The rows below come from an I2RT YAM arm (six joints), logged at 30 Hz.
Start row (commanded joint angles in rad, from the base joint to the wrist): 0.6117, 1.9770, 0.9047, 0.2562, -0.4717, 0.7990
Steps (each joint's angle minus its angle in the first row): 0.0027, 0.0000, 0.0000, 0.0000, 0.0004, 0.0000; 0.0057, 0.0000, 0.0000, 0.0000, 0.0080, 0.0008; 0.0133, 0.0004, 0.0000, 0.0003, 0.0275, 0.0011; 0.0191, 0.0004, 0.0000, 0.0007, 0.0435, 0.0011; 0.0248, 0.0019, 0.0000, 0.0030, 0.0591, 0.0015; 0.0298, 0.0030, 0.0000, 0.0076, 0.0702, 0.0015; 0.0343, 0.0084, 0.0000, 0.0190, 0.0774, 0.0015; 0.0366, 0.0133, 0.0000, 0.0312, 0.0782, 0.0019; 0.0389, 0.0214, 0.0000, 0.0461, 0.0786, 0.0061; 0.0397, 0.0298, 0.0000, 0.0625, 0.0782, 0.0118; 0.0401, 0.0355, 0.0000, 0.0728, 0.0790, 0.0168; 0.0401, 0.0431, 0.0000, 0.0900, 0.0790, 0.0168; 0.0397, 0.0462, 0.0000, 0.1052, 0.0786, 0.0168; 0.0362, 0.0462, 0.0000, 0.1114, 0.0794, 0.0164; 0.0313, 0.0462, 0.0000, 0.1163, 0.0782, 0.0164; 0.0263, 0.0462, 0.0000, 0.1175, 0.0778, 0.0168; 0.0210, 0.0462, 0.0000, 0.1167, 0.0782, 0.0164; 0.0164, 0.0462, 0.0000, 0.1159, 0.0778, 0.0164; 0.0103, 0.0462, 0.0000, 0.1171, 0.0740, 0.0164; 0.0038, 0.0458, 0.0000, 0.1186, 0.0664, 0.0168; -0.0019, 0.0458, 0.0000, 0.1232, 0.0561, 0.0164; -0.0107, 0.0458, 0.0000, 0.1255, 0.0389, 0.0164; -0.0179, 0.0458, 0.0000, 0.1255, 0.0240, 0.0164
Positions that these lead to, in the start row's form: 0.6144, 1.9770, 0.9047, 0.2562, -0.4713, 0.7990; 0.6174, 1.9770, 0.9047, 0.2562, -0.4637, 0.7998; 0.6250, 1.9774, 0.9047, 0.2565, -0.4442, 0.8001; 0.6308, 1.9774, 0.9047, 0.2569, -0.4282, 0.8001; 0.6365, 1.9789, 0.9047, 0.2592, -0.4126, 0.8005; 0.6415, 1.9800, 0.9047, 0.2638, -0.4015, 0.8005; 0.6460, 1.9854, 0.9047, 0.2752, -0.3943, 0.8005; 0.6483, 1.9903, 0.9047, 0.2874, -0.3935, 0.8009; 0.6506, 1.9984, 0.9047, 0.3023, -0.3931, 0.8051; 0.6514, 2.0068, 0.9047, 0.3187, -0.3935, 0.8108; 0.6518, 2.0125, 0.9047, 0.3290, -0.3927, 0.8158; 0.6518, 2.0201, 0.9047, 0.3462, -0.3927, 0.8158; 0.6514, 2.0232, 0.9047, 0.3614, -0.3931, 0.8158; 0.6479, 2.0232, 0.9047, 0.3676, -0.3923, 0.8154; 0.6430, 2.0232, 0.9047, 0.3725, -0.3935, 0.8154; 0.6380, 2.0232, 0.9047, 0.3737, -0.3939, 0.8158; 0.6327, 2.0232, 0.9047, 0.3729, -0.3935, 0.8154; 0.6281, 2.0232, 0.9047, 0.3721, -0.3939, 0.8154; 0.6220, 2.0232, 0.9047, 0.3733, -0.3977, 0.8154; 0.6155, 2.0228, 0.9047, 0.3748, -0.4053, 0.8158; 0.6098, 2.0228, 0.9047, 0.3794, -0.4156, 0.8154; 0.6010, 2.0228, 0.9047, 0.3817, -0.4328, 0.8154; 0.5938, 2.0228, 0.9047, 0.3817, -0.4477, 0.8154
